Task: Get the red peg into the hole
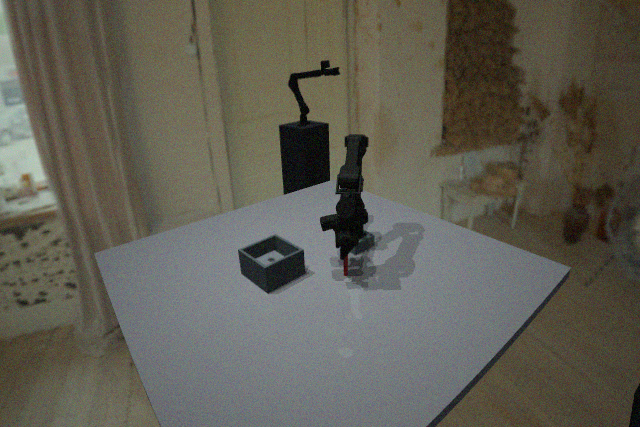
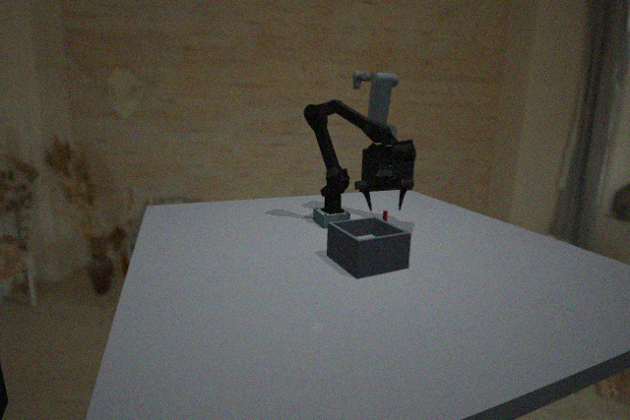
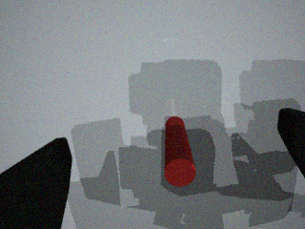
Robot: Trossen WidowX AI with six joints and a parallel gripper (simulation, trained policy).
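Right now my gripper tip is 20 mm past the red peg, 10 mm to the right of it and 50 mm above it. Round my gripper tip: dark box: 150 mm ahead, 180 mm to the right, 60 mm below.
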